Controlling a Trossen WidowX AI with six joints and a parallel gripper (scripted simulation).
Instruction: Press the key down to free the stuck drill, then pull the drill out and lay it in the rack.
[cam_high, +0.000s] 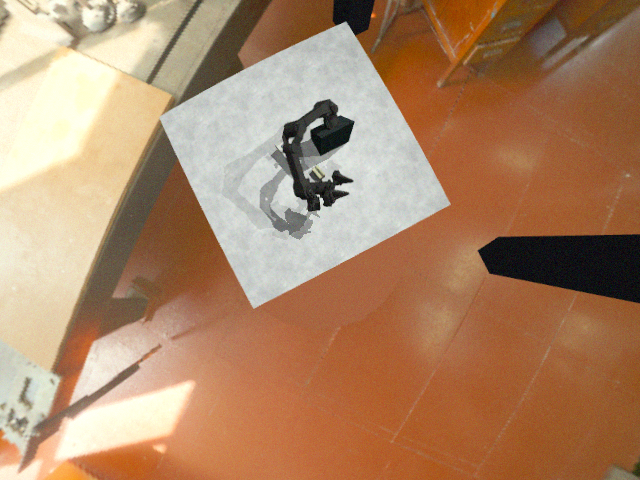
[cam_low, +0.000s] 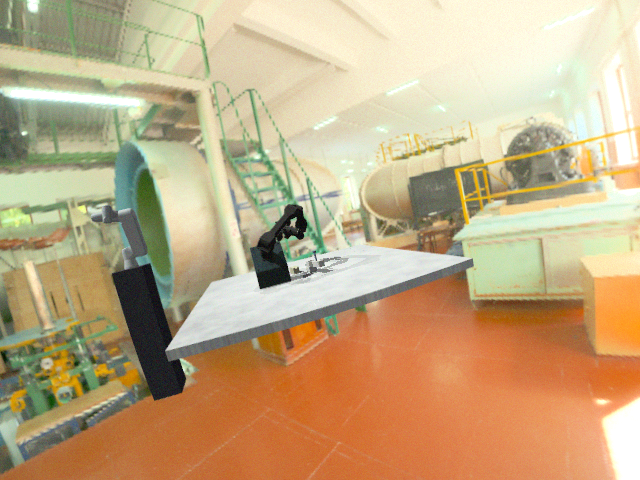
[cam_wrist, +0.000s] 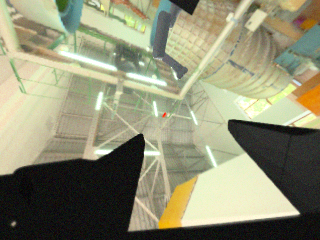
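The drill lies 33 cm to the right of my gripper tip, 27 cm below it and 14 cm ahead of it. Round my gripper tip: small fixture (35 cm to the right, 28 cm below, 15 cm ahead).
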